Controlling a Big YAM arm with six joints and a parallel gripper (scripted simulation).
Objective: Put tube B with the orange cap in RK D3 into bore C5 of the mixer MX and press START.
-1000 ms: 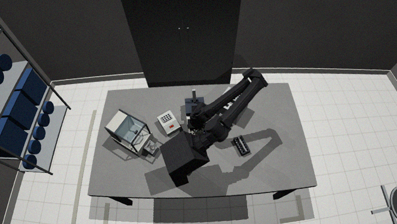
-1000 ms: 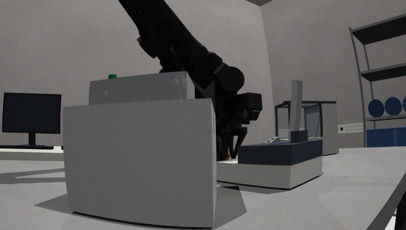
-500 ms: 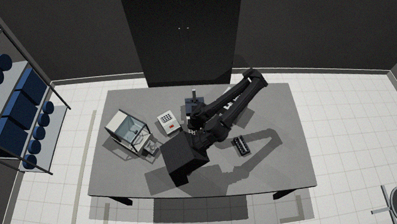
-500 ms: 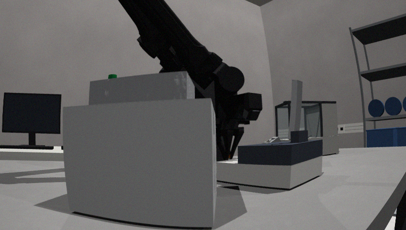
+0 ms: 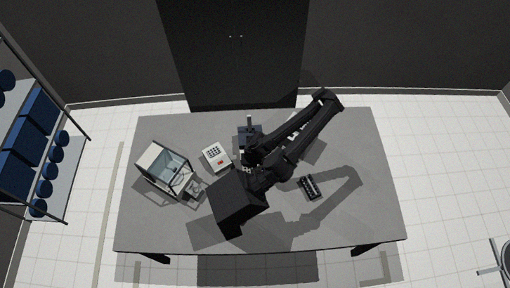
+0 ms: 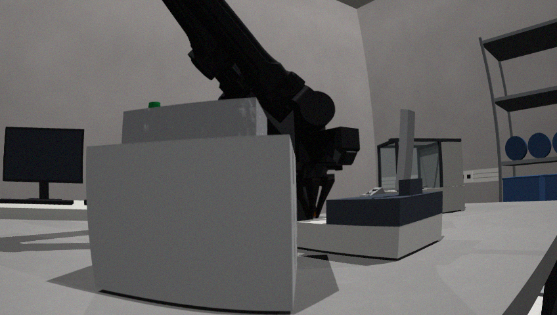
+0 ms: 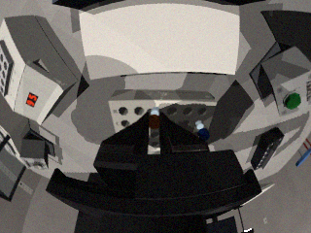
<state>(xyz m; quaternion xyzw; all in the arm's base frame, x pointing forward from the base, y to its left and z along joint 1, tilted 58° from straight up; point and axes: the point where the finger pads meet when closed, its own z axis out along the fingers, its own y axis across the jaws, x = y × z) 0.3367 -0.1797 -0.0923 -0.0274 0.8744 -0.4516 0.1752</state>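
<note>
Right now the tube rack RK is 3 cm behind my hand, 1 cm to the right of it and 3 cm below it. Round my hand: yellow-capped tube: 16 cm ahead, 26 cm to the right, 11 cm above; then dry block: 9 cm ahead, 18 cm to the left, 2 cm below; then green start key: 2 cm ahead, 18 cm to the right, 2 cm above.
</note>
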